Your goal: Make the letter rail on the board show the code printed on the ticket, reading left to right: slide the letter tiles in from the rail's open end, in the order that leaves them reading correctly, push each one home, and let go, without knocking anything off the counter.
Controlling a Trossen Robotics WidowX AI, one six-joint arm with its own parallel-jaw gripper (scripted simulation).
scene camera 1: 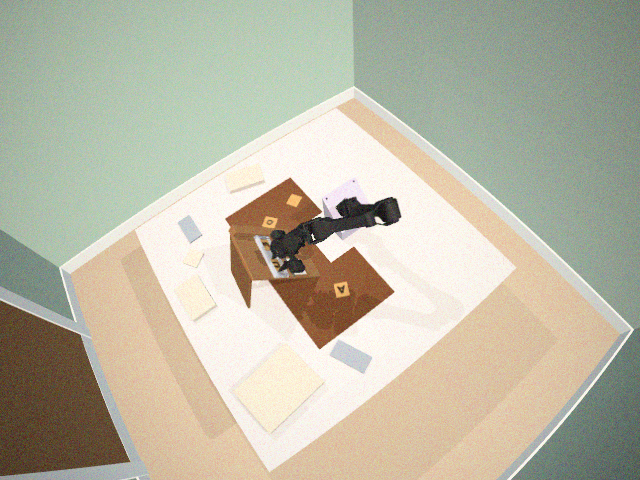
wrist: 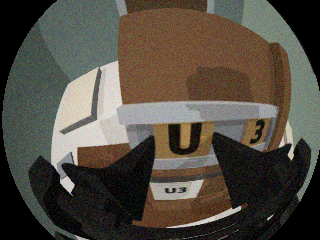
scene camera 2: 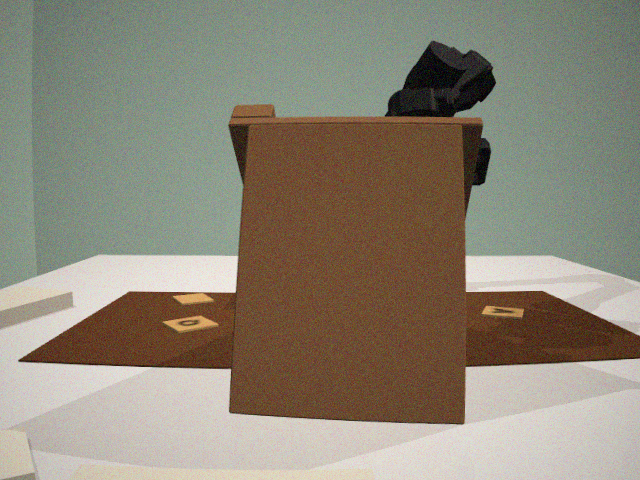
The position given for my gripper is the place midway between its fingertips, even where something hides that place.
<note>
I see my gripper (scene camera 1: 275,265), a white ticket (wrist: 161,191) and a brown board (scene camera 2: 350,305).
My gripper shows as well in the wrist view (wrist: 184,138). Scene camera 2 does not show the white ticket, which is hidden by the brown board.
</note>
